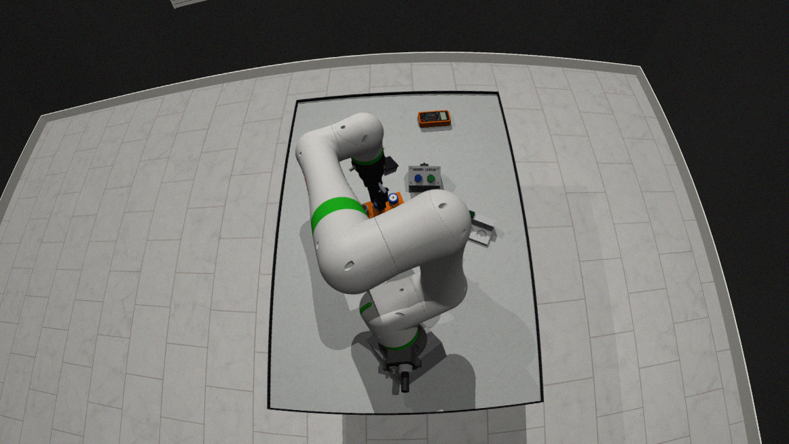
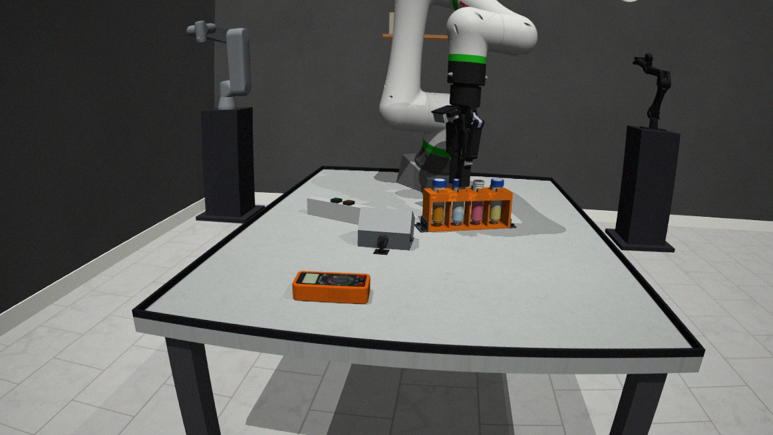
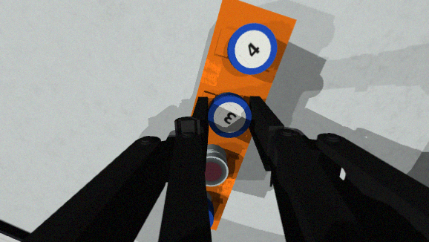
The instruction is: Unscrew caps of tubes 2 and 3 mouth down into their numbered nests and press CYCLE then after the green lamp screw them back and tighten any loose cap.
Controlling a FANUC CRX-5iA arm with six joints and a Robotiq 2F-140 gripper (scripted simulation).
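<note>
Right now the cap 3 is 3 cm below my hand. Round my hand: blue key: 13 cm ahead, 14 cm to the right, 8 cm below; then cap 1: 3 cm behind, 10 cm to the left, 3 cm below; then cap 4: 2 cm ahead, 5 cm to the right, 3 cm below.
</note>
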